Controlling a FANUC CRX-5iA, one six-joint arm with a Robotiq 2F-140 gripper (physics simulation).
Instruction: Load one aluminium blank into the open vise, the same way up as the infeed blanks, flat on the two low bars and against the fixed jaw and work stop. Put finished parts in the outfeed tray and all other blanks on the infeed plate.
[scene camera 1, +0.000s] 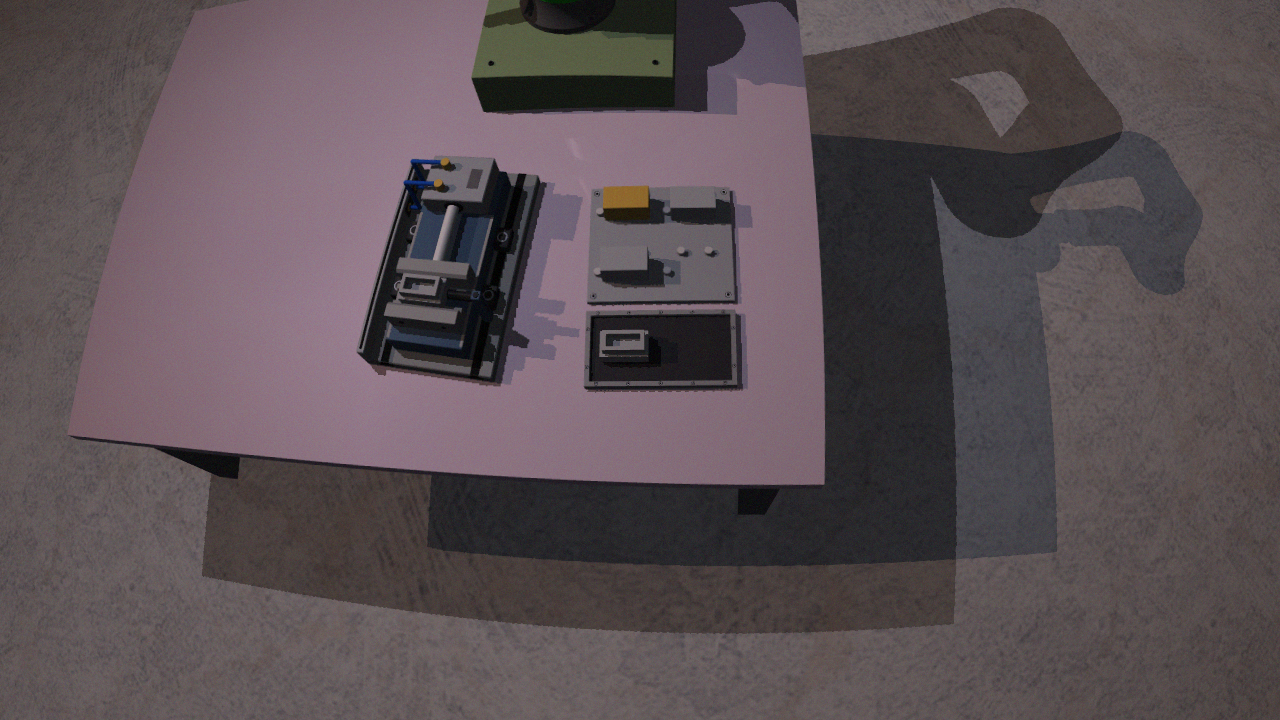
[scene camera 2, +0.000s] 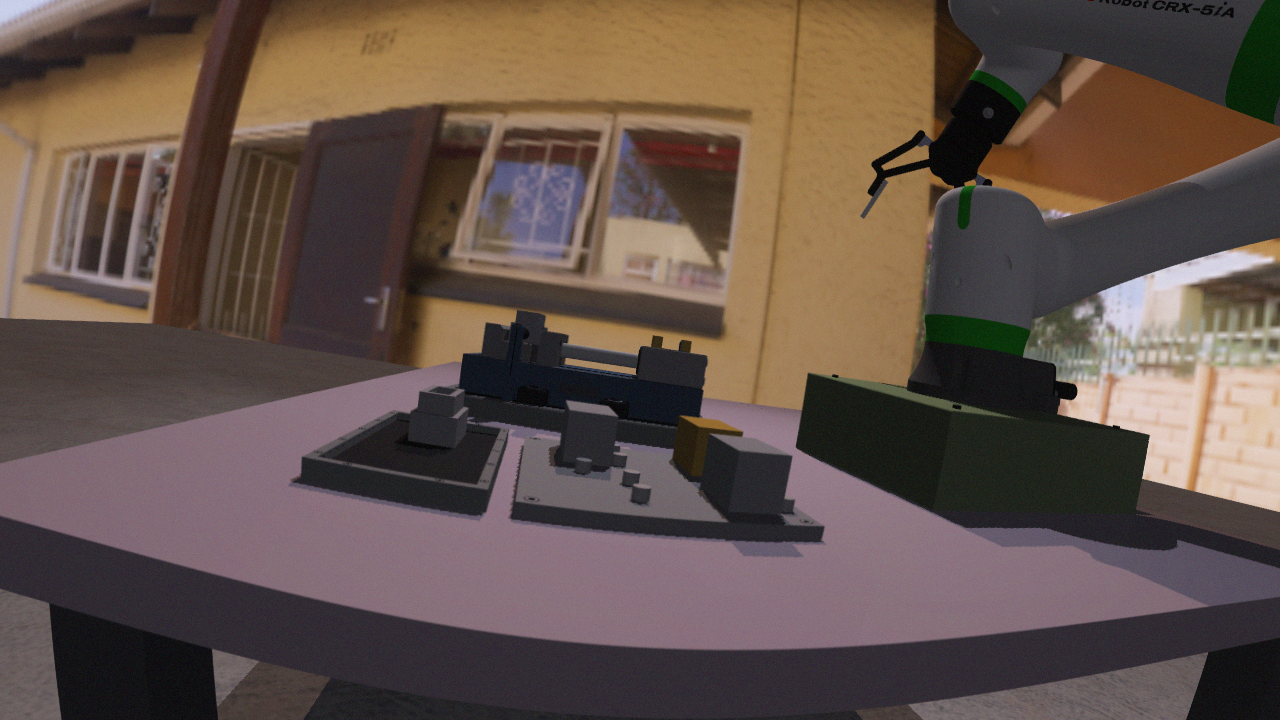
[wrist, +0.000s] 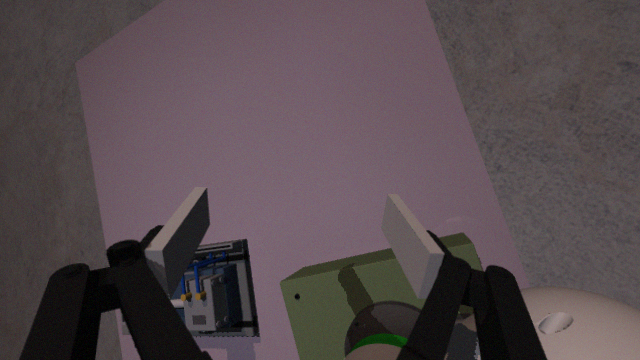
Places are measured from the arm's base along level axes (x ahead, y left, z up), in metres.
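Pixels of known places: gripper, fingertip midpoint: (scene camera 2: 897, 242) (wrist: 299, 209); arm's base, origin of the base link: (scene camera 1: 567, 0) (scene camera 2: 965, 400).
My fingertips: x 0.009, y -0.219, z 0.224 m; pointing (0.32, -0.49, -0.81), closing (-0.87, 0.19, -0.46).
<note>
For each thing: its middle in the pictures, then the offset to it from my fingertips.
- pocketed grey part, body centre: (scene camera 2: 529, 328) (scene camera 1: 422, 289) 0.501 m ahead, 0.135 m left, 0.218 m down
- vise, body centre: (scene camera 2: 583, 378) (scene camera 1: 444, 255) (wrist: 179, 296) 0.431 m ahead, 0.134 m left, 0.266 m down
- infeed plate, body centre: (scene camera 2: 647, 482) (scene camera 1: 660, 243) 0.361 m ahead, 0.412 m left, 0.311 m down
- pocketed part, body centre: (scene camera 2: 440, 413) (scene camera 1: 624, 344) 0.516 m ahead, 0.389 m left, 0.292 m down
- orange block, body centre: (scene camera 2: 705, 446) (scene camera 1: 626, 203) 0.317 m ahead, 0.361 m left, 0.289 m down
A pocketed grey part (scene camera 1: 438, 288) (scene camera 2: 529, 318) sits between the jaws of the vise (scene camera 1: 433, 269) (scene camera 2: 581, 392) (wrist: 200, 305); whether both jaws touch it I cannot tell. The low bars are hidden. Two plain grey blanks (scene camera 1: 623, 259) (scene camera 2: 747, 474) stand on the infeed plate (scene camera 1: 662, 288) (scene camera 2: 572, 503), one front left and one back right in scene camera 1. Another pocketed part (scene camera 1: 623, 356) (scene camera 2: 436, 424) stands at the left in the outfeed tray (scene camera 1: 662, 385) (scene camera 2: 393, 491). My gripper (wrist: 299, 209) is open and empty, high above the table near the arm's base, far from the parts.
An orange block (scene camera 1: 625, 200) (scene camera 2: 693, 447) stands at the plate's back left. Small pins (scene camera 1: 682, 251) (scene camera 2: 631, 478) rise from the plate. Blue hoses (scene camera 1: 422, 183) (wrist: 196, 279) stick up at the vise's rear. The green pedestal (scene camera 1: 572, 89) (scene camera 2: 984, 456) (wrist: 320, 300) carries the arm.
</note>
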